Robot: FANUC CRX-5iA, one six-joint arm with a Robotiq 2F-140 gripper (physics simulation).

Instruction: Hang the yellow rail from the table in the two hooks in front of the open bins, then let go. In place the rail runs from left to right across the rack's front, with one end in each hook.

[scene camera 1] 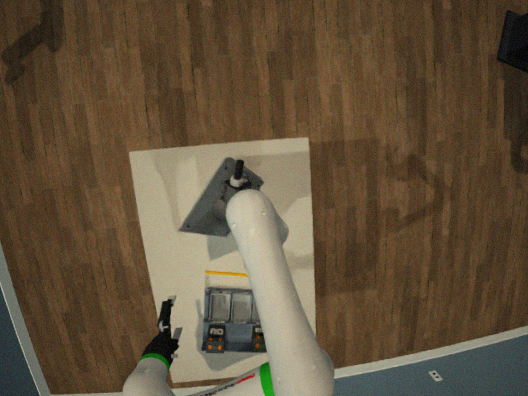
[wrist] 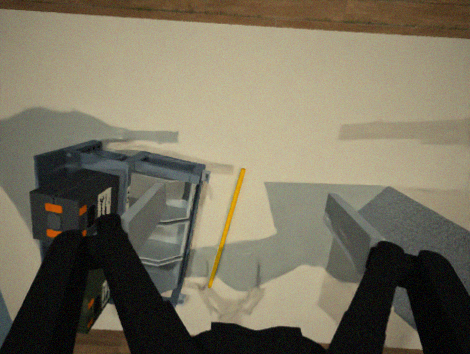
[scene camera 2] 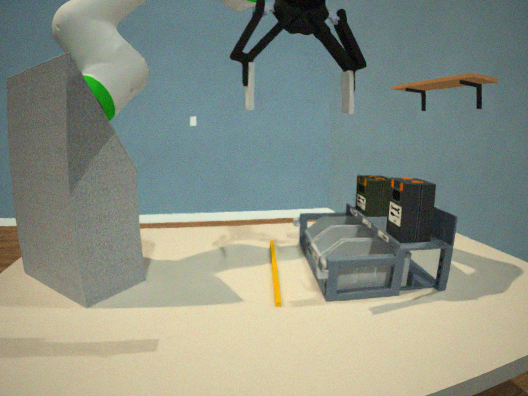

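Where they show: gripper, between the fingertips: [scene camera 1: 176, 312] [wrist: 245, 202] [scene camera 2: 301, 111]; arm's base, origin of its link: [scene camera 2: 68, 123].
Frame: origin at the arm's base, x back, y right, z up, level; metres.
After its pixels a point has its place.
Observation:
The yellow rail [scene camera 1: 226, 273] @(x -0.442, y -0.051, z -0.337 m) [scene camera 2: 275, 275] @(x -0.443, y -0.065, z -0.334 m) [wrist: 227, 227] @(x -0.438, y -0.103, z -0.334 m) lies flat on the table, apart from the rack [scene camera 2: 331, 285] @(x -0.551, y 0.037, z -0.309 m) [wrist: 165, 172] @(x -0.612, y 0.021, z -0.259 m) and along its front; the arm covers one end of it in scene camera 1. The rack's two light hooks show at its front corners: the near hook [scene camera 2: 322, 272] @(x -0.531, y 0.043, z -0.280 m) [wrist: 206, 176] @(x -0.531, y 0.031, z -0.289 m) and the far hook [scene camera 2: 297, 221] @(x -0.492, y -0.338, z -0.284 m) [wrist: 181, 300] @(x -0.488, y -0.337, z -0.288 m). Open clear bins [scene camera 1: 220, 306] @(x -0.640, y -0.052, z -0.335 m) [scene camera 2: 350, 245] @(x -0.605, y -0.095, z -0.274 m) sit behind them. My gripper [scene camera 1: 174, 317] @(x -0.483, y 0.127, z -0.003 m) [scene camera 2: 299, 109] @(x -0.483, y 0.127, z -0.003 m) [wrist: 245, 202] @(x -0.483, y 0.127, z -0.003 m) is wide open and empty, high above the table. In the wrist view the rail shows between its fingers, far below.
Two dark boxes with orange marks, one grey [scene camera 1: 215, 340] @(x -0.688, y -0.052, z -0.125 m) [scene camera 2: 412, 210] @(x -0.713, y -0.012, z -0.175 m) [wrist: 75, 200] @(x -0.699, y -0.011, z -0.124 m) and one green [scene camera 2: 372, 195] @(x -0.680, y -0.234, z -0.186 m) [wrist: 95, 305] @(x -0.661, y -0.277, z -0.172 m), stand on the rack's rear. A tall grey block [scene camera 1: 205, 210] @(x -0.030, y 0.070, z 0.070 m) [scene camera 2: 45, 175] @(x -0.020, y 0.109, z -0.099 m) [wrist: 425, 225] @(x -0.113, y 0.114, z -0.197 m) stands across the rail from the rack. A wooden shelf [scene camera 2: 445, 82] is on the wall.

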